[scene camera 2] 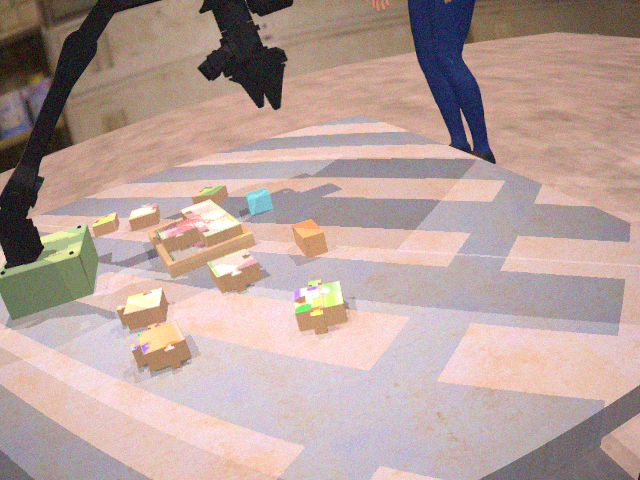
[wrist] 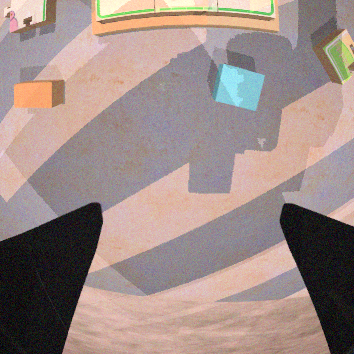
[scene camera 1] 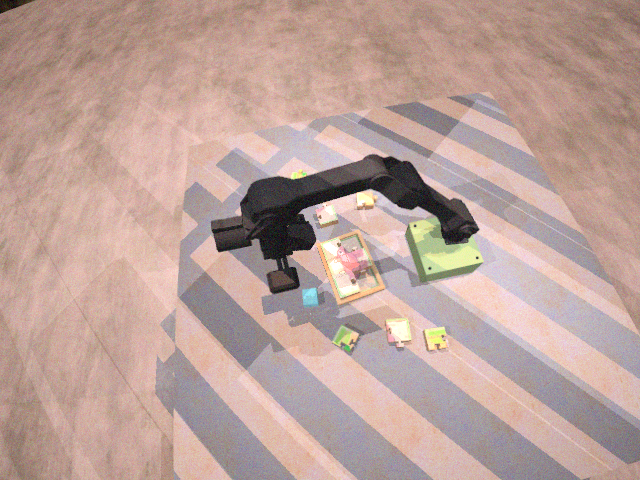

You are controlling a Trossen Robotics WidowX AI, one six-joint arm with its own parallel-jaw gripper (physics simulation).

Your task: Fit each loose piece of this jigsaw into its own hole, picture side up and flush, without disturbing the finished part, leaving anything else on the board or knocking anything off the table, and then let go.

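My gripper [scene camera 2: 269,107] [wrist: 194,214] is open and empty, high above the table beyond the board. The wooden-rimmed board [scene camera 1: 361,295] [scene camera 2: 206,255] [wrist: 185,24] holds a finished part with a pink figure; bare recess shows beside it. A green piece [scene camera 1: 346,337] [scene camera 2: 209,194] [wrist: 342,57], a pink-white piece [scene camera 1: 398,330] [scene camera 2: 144,217] and a yellow-green piece [scene camera 1: 435,338] [scene camera 2: 105,224] lie past one end. Another pink-white piece [scene camera 1: 326,215] [scene camera 2: 234,271] [wrist: 35,10], a yellow piece [scene camera 1: 365,200] [scene camera 2: 143,308], an orange piece [scene camera 2: 161,345] and a green-purple piece [scene camera 1: 298,174] [scene camera 2: 319,304] lie past the other.
A cyan block [scene camera 1: 310,297] [scene camera 2: 258,201] [wrist: 239,87] and an orange block [scene camera 2: 310,238] [wrist: 34,94] lie near the board. The arm stands on a green base [scene camera 1: 445,253] [scene camera 2: 51,273]. A person's legs [scene camera 2: 447,56] show beyond the table. The arm crosses above some pieces in scene camera 1.
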